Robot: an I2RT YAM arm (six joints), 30 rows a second.
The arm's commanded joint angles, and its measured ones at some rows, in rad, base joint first. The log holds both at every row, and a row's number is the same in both.
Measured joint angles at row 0:
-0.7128, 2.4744, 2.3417, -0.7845, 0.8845, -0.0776
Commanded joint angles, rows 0 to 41:
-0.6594, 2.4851, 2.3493, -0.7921, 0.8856, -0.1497
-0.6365, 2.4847, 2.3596, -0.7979, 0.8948, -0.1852
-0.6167, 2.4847, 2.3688, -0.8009, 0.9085, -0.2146
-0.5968, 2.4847, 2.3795, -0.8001, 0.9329, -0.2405
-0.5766, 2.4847, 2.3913, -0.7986, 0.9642, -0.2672
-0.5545, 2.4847, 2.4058, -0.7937, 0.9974, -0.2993
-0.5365, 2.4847, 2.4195, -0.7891, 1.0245, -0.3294
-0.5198, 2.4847, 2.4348, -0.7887, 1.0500, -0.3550
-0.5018, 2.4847, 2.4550, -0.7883, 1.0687, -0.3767
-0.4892, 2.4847, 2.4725, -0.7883, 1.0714, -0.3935
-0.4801, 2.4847, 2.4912, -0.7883, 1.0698, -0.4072
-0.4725, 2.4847, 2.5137, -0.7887, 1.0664, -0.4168
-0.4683, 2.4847, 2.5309, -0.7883, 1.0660, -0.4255
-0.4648, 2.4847, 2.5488, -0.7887, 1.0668, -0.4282
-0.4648, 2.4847, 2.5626, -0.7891, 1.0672, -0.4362
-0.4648, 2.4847, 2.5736, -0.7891, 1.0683, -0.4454
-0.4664, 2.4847, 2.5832, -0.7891, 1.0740, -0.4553
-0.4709, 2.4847, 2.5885, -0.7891, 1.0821, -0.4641
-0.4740, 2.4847, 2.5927, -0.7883, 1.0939, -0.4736
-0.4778, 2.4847, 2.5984, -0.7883, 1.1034, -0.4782
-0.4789, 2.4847, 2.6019, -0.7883, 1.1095, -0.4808
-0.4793, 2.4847, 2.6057, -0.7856, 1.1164, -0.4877
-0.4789, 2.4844, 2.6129, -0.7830, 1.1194, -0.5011
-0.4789, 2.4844, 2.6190, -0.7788, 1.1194, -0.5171
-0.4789, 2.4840, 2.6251, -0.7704, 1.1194, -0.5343
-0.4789, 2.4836, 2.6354, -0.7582, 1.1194, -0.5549
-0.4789, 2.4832, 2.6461, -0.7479, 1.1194, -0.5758
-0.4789, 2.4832, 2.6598, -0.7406, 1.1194, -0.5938
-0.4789, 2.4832, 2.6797, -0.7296, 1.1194, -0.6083
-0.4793, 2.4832, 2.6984, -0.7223, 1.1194, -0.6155
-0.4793, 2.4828, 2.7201, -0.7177, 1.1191, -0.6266
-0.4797, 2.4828, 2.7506, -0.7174, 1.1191, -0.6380
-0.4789, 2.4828, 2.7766, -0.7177, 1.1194, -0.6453
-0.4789, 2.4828, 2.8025, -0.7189, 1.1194, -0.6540
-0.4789, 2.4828, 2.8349, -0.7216, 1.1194, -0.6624
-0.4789, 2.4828, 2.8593, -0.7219, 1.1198, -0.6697
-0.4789, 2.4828, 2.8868, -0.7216, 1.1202, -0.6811
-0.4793, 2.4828, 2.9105, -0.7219, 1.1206, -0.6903
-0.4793, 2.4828, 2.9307, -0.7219, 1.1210, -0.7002
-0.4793, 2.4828, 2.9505, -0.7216, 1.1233, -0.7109
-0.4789, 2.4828, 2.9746, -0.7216, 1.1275, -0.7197
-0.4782, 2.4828, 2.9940, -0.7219, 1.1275, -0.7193
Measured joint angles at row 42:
-0.4824, 2.4767, 2.9326, -0.7258, 1.0969, -0.6796
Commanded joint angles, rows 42 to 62:
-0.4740, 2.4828, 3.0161, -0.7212, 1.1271, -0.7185
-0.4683, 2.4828, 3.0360, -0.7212, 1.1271, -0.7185
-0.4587, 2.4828, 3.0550, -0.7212, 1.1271, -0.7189
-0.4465, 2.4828, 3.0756, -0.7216, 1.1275, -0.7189
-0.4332, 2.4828, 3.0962, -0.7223, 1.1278, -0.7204
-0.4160, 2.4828, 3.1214, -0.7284, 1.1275, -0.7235
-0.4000, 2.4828, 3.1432, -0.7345, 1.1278, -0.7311
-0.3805, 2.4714, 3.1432, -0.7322, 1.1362, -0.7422
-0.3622, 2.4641, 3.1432, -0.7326, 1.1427, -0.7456
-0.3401, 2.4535, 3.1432, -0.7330, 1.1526, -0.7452
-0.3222, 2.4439, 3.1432, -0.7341, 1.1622, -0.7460
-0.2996, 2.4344, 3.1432, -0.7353, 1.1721, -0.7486
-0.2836, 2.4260, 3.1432, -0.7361, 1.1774, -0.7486
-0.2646, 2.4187, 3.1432, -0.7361, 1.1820, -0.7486
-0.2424, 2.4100, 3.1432, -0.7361, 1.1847, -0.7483
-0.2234, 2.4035, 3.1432, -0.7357, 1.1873, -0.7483
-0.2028, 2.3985, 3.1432, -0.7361, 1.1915, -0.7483
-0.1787, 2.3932, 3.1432, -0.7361, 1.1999, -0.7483
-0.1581, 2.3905, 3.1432, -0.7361, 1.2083, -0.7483
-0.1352, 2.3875, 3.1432, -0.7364, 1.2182, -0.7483
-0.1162, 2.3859, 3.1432, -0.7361, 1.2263, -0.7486
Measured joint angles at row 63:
-0.1699, 2.4573, 3.1165, -0.7403, 1.1751, -0.7345
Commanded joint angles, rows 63 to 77:
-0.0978, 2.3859, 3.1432, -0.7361, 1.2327, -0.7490
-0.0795, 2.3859, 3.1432, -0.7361, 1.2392, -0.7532
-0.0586, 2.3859, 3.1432, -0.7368, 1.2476, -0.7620
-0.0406, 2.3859, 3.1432, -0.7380, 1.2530, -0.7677
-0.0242, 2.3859, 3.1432, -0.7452, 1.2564, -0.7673
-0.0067, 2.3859, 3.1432, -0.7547, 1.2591, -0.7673
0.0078, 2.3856, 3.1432, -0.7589, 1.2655, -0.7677
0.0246, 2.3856, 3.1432, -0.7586, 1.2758, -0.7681
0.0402, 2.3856, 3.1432, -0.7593, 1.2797, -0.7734
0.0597, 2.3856, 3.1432, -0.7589, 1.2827, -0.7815
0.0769, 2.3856, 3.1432, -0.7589, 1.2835, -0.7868
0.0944, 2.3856, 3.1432, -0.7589, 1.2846, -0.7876
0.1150, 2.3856, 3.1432, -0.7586, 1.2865, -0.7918
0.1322, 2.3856, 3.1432, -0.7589, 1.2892, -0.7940
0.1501, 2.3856, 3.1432, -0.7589, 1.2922, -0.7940
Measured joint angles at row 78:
0.0963, 2.4252, 3.1184, -0.7624, 1.2629, -0.7765
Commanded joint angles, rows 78 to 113:
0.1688, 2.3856, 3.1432, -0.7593, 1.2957, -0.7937
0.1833, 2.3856, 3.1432, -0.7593, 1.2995, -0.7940
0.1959, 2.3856, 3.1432, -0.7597, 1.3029, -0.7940
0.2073, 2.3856, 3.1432, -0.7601, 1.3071, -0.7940
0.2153, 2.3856, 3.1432, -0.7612, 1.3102, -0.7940
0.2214, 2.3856, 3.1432, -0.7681, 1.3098, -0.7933
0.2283, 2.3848, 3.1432, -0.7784, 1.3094, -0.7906
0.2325, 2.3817, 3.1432, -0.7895, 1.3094, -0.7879
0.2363, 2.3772, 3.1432, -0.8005, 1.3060, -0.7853
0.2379, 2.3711, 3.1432, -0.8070, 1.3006, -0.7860
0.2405, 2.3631, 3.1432, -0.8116, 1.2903, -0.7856
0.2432, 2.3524, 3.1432, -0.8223, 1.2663, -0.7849
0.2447, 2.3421, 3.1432, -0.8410, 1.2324, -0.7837
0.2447, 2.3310, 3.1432, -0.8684, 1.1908, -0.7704
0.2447, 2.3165, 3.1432, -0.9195, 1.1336, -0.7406
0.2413, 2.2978, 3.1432, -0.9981, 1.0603, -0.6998
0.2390, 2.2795, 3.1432, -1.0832, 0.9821, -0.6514
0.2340, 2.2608, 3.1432, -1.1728, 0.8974, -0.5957
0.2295, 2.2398, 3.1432, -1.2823, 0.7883, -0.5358
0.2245, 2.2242, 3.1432, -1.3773, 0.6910, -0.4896
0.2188, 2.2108, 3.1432, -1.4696, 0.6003, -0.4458
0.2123, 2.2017, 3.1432, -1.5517, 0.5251, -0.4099
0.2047, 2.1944, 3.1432, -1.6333, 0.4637, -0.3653
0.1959, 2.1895, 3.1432, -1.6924, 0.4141, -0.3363
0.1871, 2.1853, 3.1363, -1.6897, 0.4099, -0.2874
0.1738, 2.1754, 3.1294, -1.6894, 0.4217, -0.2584
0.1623, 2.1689, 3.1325, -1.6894, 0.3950, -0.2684
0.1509, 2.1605, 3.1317, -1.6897, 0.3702, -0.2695
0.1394, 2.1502, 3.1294, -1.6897, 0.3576, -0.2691
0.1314, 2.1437, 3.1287, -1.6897, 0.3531, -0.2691
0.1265, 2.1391, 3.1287, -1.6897, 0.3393, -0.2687
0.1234, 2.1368, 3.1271, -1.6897, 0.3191, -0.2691
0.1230, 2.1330, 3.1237, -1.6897, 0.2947, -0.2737
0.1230, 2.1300, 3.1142, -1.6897, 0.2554, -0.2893
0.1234, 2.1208, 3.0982, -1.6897, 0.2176, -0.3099
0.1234, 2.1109, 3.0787, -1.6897, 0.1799, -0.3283
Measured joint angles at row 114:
0.1181, 2.1571, 3.1107, -1.6882, 0.3328, -0.3180
